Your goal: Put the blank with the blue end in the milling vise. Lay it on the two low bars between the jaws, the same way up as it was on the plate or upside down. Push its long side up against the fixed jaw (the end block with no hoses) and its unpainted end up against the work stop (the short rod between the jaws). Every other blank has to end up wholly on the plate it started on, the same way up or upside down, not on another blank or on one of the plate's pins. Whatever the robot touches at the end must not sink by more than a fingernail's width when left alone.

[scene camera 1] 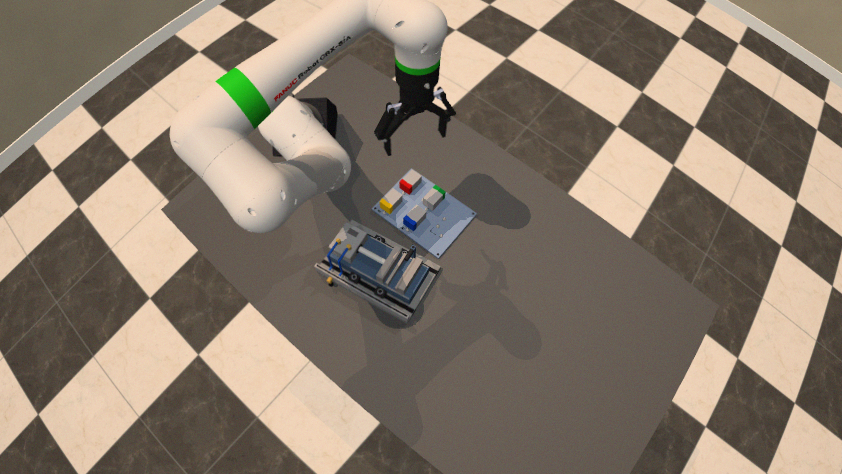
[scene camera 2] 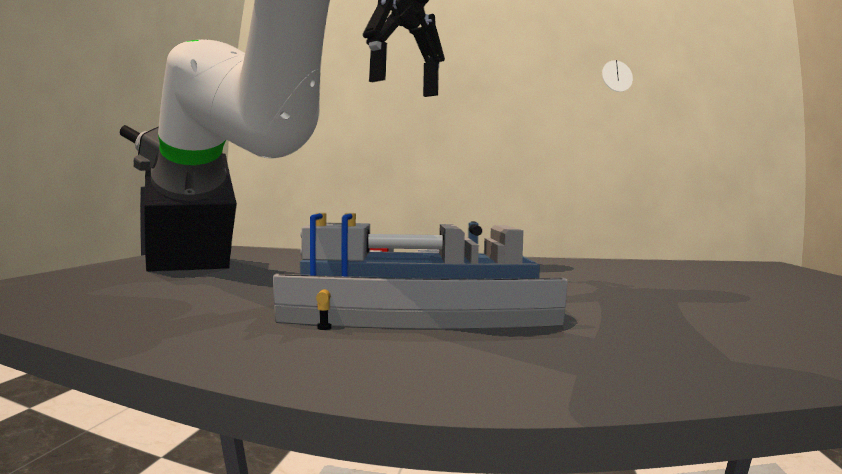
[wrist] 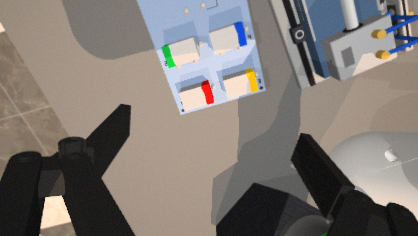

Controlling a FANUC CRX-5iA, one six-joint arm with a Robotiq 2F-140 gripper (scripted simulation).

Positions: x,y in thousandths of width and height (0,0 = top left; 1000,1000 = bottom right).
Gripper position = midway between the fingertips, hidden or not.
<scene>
In view: my gripper (scene camera 2: 482,187), a red-ended blank (wrist: 477,400), a green-ended blank (wrist: 444,214) and a yellow-ended blank (wrist: 583,350).
My gripper is seen too in scene camera 1 (scene camera 1: 493,301) and in the wrist view (wrist: 513,570).
</scene>
